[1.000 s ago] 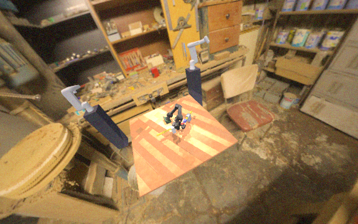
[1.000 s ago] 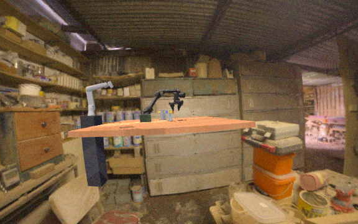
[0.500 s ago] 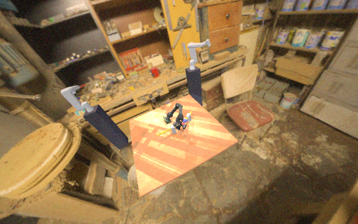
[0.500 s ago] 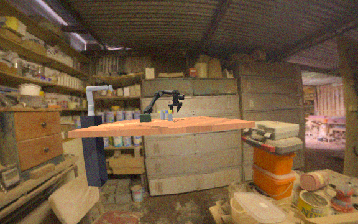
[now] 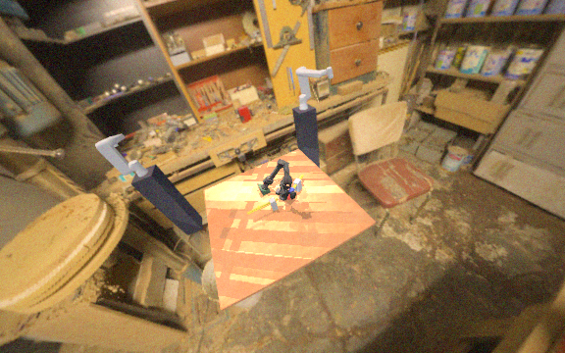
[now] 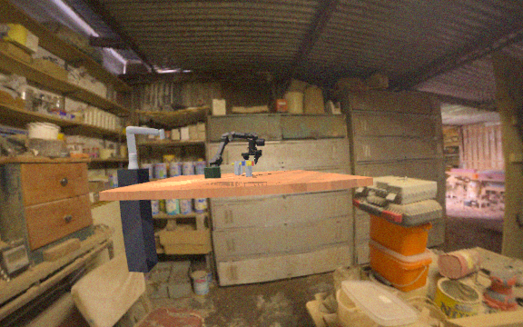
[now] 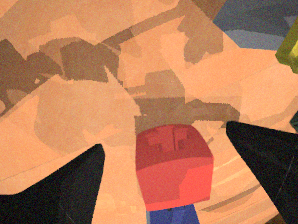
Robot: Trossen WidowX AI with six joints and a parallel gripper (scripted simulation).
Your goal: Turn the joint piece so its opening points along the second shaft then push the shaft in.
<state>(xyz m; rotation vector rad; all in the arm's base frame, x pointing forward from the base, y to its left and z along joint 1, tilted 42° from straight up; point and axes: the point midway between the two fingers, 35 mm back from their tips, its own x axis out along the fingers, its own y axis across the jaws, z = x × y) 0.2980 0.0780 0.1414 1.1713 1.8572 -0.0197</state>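
Now: the red square joint piece 10 mm behind my gripper tip, 10 mm to the left of it and 10 mm above it.
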